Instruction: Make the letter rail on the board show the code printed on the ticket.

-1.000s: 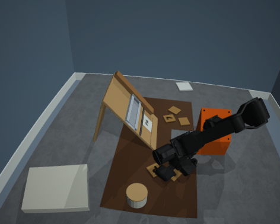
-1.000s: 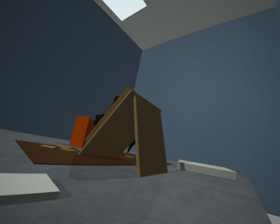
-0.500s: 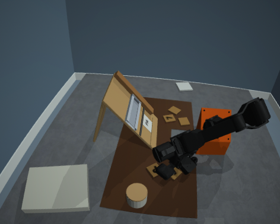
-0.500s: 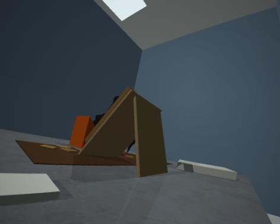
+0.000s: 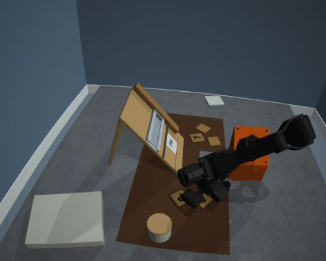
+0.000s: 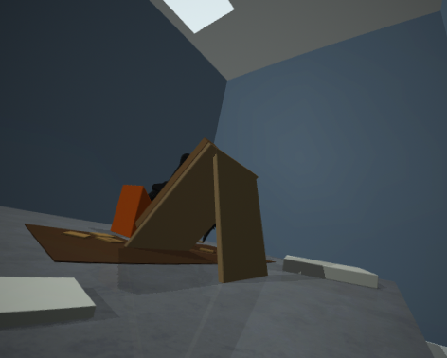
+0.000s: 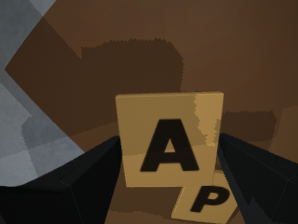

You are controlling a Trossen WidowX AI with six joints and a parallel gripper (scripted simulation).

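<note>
The tile marked p lies 80 mm ahead of my gripper tip and 20 mm below it. From my gripper tip the other things lie so: brown mat (170 mm to the right, 70 mm ahead, 20 mm below); then white slab (450 mm ahead, 220 mm to the left, 10 mm below); then white ticket (230 mm to the right, 170 mm ahead, 40 mm above).
</note>
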